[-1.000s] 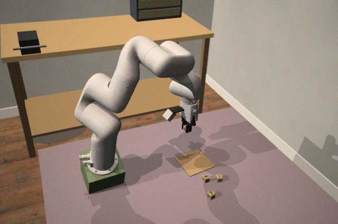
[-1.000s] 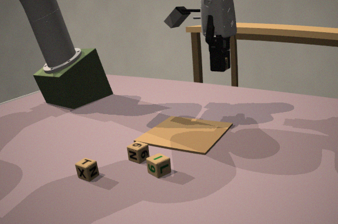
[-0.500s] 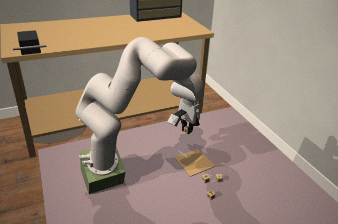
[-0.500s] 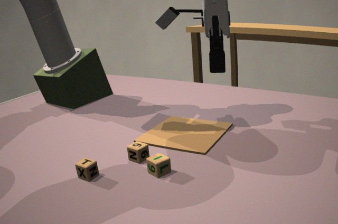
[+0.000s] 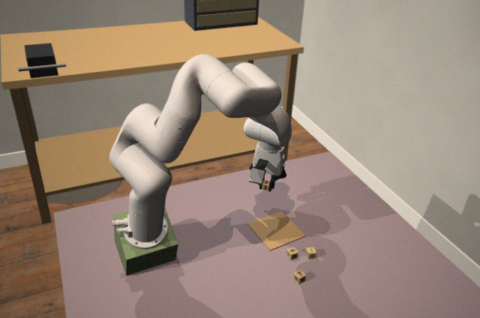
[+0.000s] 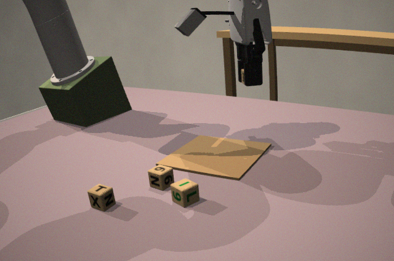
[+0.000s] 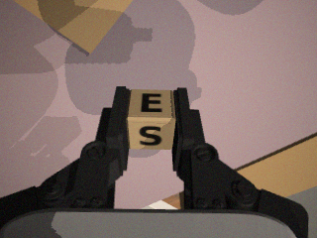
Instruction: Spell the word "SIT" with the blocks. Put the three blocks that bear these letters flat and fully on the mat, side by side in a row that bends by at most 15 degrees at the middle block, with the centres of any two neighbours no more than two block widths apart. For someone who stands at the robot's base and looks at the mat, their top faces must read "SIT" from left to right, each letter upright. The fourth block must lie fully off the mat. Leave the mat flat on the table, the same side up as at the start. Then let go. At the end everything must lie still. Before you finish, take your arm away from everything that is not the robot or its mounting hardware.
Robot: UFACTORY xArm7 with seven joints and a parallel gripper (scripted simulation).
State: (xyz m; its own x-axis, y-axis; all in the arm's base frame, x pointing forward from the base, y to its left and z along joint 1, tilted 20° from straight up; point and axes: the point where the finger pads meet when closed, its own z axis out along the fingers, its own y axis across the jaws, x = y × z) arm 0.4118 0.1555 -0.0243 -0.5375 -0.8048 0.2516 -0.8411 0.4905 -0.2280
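The tan mat lies 1 cm ahead of my hand, 11 cm to the right of it and 12 cm below it. The rest, counted from my hand: wooden block: 2 cm ahead, 32 cm to the right, 11 cm below.
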